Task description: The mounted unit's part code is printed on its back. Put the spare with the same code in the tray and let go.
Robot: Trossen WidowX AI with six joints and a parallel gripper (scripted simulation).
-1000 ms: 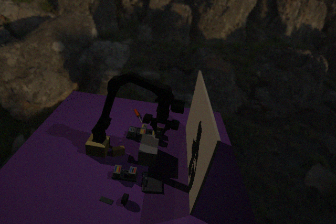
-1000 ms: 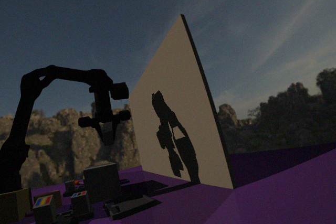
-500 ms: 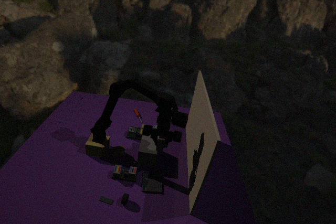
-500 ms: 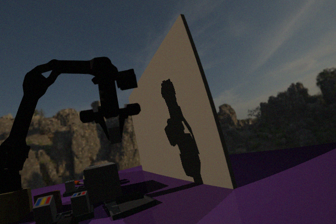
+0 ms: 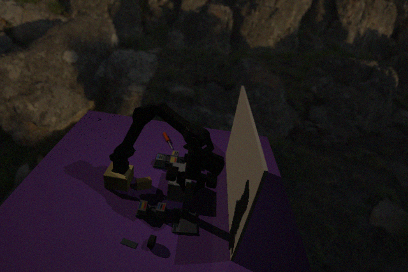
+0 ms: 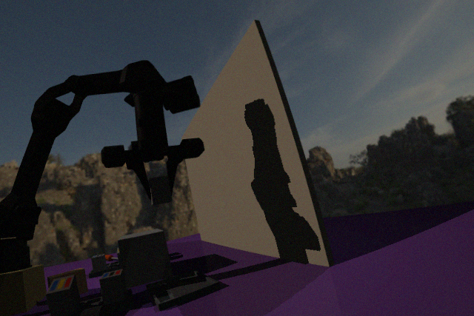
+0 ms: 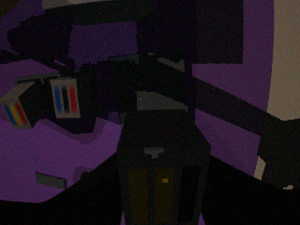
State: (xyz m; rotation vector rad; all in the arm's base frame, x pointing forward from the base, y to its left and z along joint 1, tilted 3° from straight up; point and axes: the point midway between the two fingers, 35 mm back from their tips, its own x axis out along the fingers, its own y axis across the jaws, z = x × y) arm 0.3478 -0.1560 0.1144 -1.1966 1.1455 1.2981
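Right now the flat grey tray is 1 cm to the right of my gripper tip and 16 cm below it. Round my gripper tip: white panel (18 cm ahead, 20 cm to the left, 6 cm above); dark spare block (2 cm above).
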